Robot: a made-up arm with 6 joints.
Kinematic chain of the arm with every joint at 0, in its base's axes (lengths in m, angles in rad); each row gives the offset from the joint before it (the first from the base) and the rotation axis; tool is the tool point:
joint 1: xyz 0 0 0.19 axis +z
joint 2: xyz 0 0.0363 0 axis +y
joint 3: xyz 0 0 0.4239 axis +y
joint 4: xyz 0 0 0.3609 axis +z
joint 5: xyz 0 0 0 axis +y
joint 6: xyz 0 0 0.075 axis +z
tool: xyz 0 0 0
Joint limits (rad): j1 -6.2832..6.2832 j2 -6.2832..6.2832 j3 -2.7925..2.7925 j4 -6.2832..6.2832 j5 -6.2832..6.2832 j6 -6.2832..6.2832
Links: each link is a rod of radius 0.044 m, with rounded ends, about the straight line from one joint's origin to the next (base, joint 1, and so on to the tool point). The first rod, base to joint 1, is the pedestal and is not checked.
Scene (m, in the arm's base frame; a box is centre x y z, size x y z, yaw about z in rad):
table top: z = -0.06
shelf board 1: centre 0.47 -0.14 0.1 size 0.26 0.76 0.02 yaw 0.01
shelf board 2: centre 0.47 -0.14 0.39 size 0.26 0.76 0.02 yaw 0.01
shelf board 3: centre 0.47 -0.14 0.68 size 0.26 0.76 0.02 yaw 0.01
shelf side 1: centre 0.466 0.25 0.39 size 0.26 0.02 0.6 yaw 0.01
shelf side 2: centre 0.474 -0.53 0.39 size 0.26 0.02 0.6 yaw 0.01
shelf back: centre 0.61 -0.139 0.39 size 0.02 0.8 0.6 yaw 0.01
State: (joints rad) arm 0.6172 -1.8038 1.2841 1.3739 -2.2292 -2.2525
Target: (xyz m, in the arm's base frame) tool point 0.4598 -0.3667 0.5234
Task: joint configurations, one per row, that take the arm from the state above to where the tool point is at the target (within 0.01 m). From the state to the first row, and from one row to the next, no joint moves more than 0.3 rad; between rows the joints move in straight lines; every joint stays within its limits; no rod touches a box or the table.
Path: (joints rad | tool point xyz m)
1: 0.3901 -1.5161 1.3322 1.3878 -2.1687 -2.2525 | -0.4462 -0.2101 0.5244
2: 0.1630 -1.2285 1.3803 1.4016 -2.1081 -2.2525 | -0.3521 -0.0855 0.6527
3: -0.0641 -0.9408 1.4283 1.4155 -2.0476 -2.2525 | -0.2002 -0.0167 0.7330
4: -0.2911 -0.6531 1.4764 1.4294 -1.9871 -2.2525 | -0.0299 -0.0240 0.7585
5: -0.5182 -0.3654 1.5245 1.4432 -1.9265 -2.2525 | 0.1153 -0.1042 0.7281
6: -0.7453 -0.0778 1.5726 1.4571 -1.8660 -2.2525 | 0.2001 -0.2323 0.6465
7: -0.9724 0.2099 1.6207 1.4709 -1.8055 -2.2525 | 0.2078 -0.3692 0.5234
8: -0.7917 0.3964 1.3562 1.4111 -1.7349 -2.2525 | 0.3313 -0.3878 0.5296
9: -0.6110 0.5828 1.0918 1.3513 -1.6644 -2.2525 | 0.4598 -0.3667 0.5234

